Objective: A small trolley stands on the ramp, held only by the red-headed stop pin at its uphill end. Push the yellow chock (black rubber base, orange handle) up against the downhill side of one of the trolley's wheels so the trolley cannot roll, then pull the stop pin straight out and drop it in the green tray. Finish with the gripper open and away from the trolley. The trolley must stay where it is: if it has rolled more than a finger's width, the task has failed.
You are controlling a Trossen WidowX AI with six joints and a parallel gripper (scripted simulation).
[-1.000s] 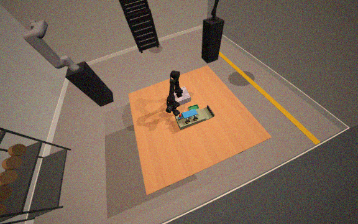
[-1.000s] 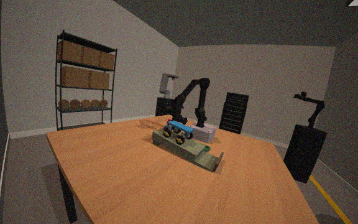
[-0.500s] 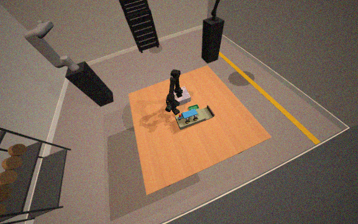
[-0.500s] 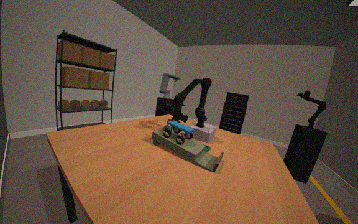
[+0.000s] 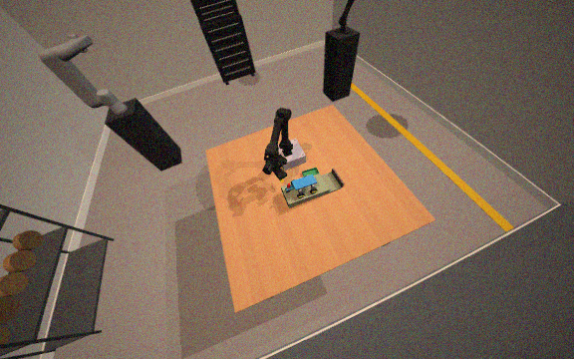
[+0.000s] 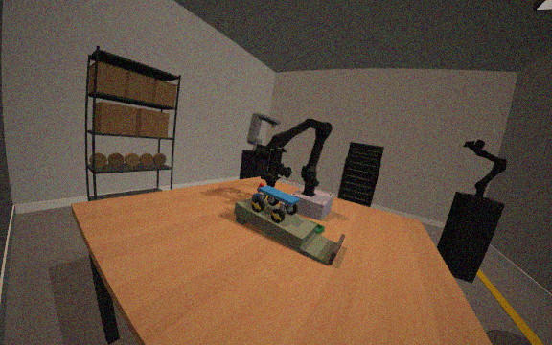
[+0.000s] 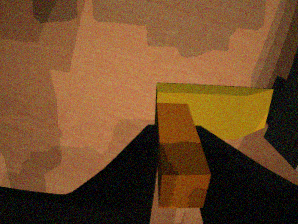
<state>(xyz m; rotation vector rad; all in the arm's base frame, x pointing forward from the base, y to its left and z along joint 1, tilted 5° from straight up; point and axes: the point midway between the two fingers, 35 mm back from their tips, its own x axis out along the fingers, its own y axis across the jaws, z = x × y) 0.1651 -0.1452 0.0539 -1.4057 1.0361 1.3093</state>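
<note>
Now: the green tray 40 mm ahead of my gripper tip, 240 mm to the left of it and 110 mm below it. From my gripper tip the other things lie so: red-headed stop pin 140 mm ahead, 20 mm to the left, 30 mm above; yellow chock 20 mm ahead, 10 mm to the left, 10 mm below; trolley 170 mm ahead, 120 mm to the left, 10 mm above.
</note>
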